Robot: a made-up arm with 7 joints. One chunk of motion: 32 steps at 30 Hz.
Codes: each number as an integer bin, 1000 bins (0 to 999) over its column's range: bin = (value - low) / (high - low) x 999, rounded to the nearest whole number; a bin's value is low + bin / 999 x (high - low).
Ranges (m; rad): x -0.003..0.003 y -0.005..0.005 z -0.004..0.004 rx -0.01..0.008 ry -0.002..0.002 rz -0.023..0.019
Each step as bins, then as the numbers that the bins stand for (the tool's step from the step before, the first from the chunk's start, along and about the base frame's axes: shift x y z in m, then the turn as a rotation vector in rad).
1 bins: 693 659 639 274 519 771
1 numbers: 0.00116 0.00160 0.00112 -0.00506 0.00008 0.00941
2 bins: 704 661 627 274 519 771
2 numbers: 0.00123 0.00162 0.00102 -0.00506 0.00008 0.00941
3 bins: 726 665 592 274 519 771
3 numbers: 0.00136 0.00166 0.00074 -0.00506 0.00008 0.00941
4 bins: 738 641 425 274 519 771
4 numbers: 0.00143 0.00142 -0.00060 -0.00506 0.00008 0.00941
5 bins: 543 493 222 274 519 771
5 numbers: 0.00026 -0.00007 -0.00222 -0.00506 0.00008 0.00941
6 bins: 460 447 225 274 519 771
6 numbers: -0.00024 -0.00053 -0.00220 -0.00506 0.00008 0.00941
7 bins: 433 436 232 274 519 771
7 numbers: -0.00040 -0.00064 -0.00214 -0.00506 0.00008 0.00941
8 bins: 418 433 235 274 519 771
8 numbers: -0.00049 -0.00067 -0.00212 -0.00506 0.00008 0.00941
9 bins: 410 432 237 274 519 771
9 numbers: -0.00054 -0.00068 -0.00210 -0.00506 0.00008 0.00941
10 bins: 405 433 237 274 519 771
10 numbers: -0.00057 -0.00067 -0.00210 -0.00506 0.00008 0.00941
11 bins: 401 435 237 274 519 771
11 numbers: -0.00059 -0.00065 -0.00210 -0.00506 0.00008 0.00941
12 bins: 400 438 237 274 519 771
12 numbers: -0.00060 -0.00062 -0.00210 -0.00506 0.00008 0.00941
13 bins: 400 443 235 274 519 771
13 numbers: -0.00060 -0.00057 -0.00212 -0.00506 0.00008 0.00941
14 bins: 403 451 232 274 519 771
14 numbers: -0.00058 -0.00049 -0.00214 -0.00506 0.00008 0.00941
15 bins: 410 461 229 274 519 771
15 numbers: -0.00054 -0.00039 -0.00217 -0.00506 0.00008 0.00941
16 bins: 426 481 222 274 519 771
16 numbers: -0.00044 -0.00019 -0.00222 -0.00506 0.00008 0.00941
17 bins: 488 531 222 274 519 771
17 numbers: -0.00007 0.00032 -0.00222 -0.00506 0.00008 0.00941
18 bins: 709 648 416 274 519 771
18 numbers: 0.00126 0.00149 -0.00067 -0.00506 0.00008 0.00941
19 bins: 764 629 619 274 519 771
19 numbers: 0.00159 0.00130 0.00096 -0.00506 0.00008 0.00941
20 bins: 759 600 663 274 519 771
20 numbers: 0.00156 0.00101 0.00131 -0.00506 0.00008 0.00941
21 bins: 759 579 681 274 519 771
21 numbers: 0.00156 0.00080 0.00145 -0.00506 0.00008 0.00941
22 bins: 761 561 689 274 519 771
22 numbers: 0.00157 0.00062 0.00152 -0.00506 0.00008 0.00941
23 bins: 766 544 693 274 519 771
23 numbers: 0.00160 0.00045 0.00155 -0.00506 0.00008 0.00941
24 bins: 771 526 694 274 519 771
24 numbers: 0.00163 0.00027 0.00156 -0.00506 0.00008 0.00941
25 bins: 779 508 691 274 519 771
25 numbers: 0.00168 0.00009 0.00153 -0.00506 0.00008 0.00941
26 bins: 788 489 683 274 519 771
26 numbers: 0.00173 -0.00011 0.00147 -0.00506 0.00008 0.00941
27 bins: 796 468 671 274 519 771
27 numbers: 0.00178 -0.00032 0.00137 -0.00506 0.00008 0.00941
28 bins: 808 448 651 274 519 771
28 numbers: 0.00185 -0.00052 0.00121 -0.00506 0.00008 0.00941
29 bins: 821 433 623 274 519 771
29 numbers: 0.00193 -0.00067 0.00099 -0.00506 0.00008 0.00941
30 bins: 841 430 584 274 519 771
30 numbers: 0.00205 -0.00070 0.00068 -0.00506 0.00008 0.00941
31 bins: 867 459 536 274 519 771
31 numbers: 0.00221 -0.00041 0.00029 -0.00506 0.00008 0.00941
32 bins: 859 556 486 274 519 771
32 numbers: 0.00216 0.00057 -0.00011 -0.00506 0.00008 0.00941
